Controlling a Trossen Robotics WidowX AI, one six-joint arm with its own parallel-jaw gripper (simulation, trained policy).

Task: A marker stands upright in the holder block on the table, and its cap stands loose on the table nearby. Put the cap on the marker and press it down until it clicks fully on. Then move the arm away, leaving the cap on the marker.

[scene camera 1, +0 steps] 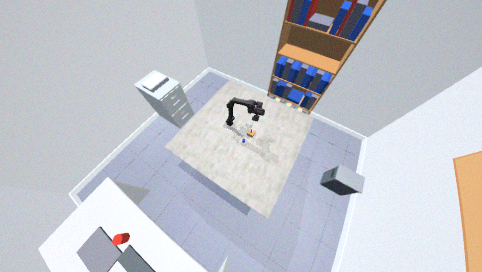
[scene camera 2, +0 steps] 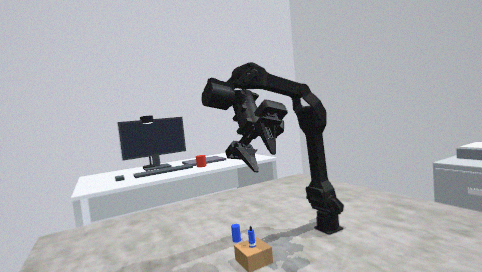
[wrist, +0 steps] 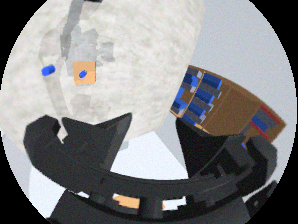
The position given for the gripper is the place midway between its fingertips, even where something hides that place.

Note:
In view: the gripper point(scene camera 2: 264, 163).
The gripper shows as well in the wrist view point(wrist: 154, 117).

